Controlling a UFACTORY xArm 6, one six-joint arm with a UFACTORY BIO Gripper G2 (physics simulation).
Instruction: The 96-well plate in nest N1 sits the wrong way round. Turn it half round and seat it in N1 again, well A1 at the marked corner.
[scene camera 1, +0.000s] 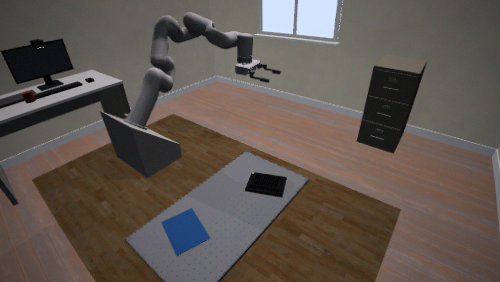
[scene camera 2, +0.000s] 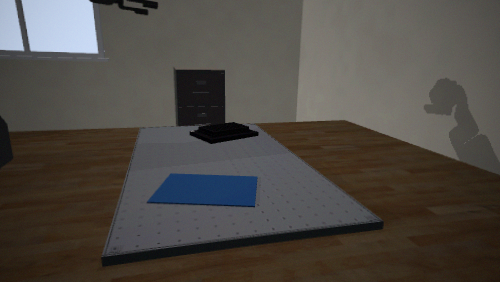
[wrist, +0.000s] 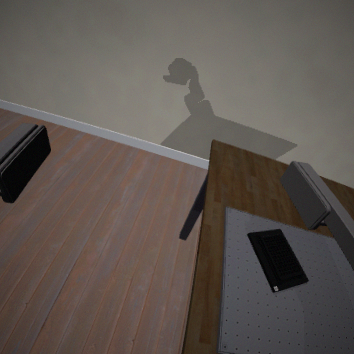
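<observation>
From the wrist camera I can see a black 96-well plate (wrist: 282, 261) and a black nest (wrist: 257, 249), and my gripper (wrist: 176, 153) shows there as well.
</observation>
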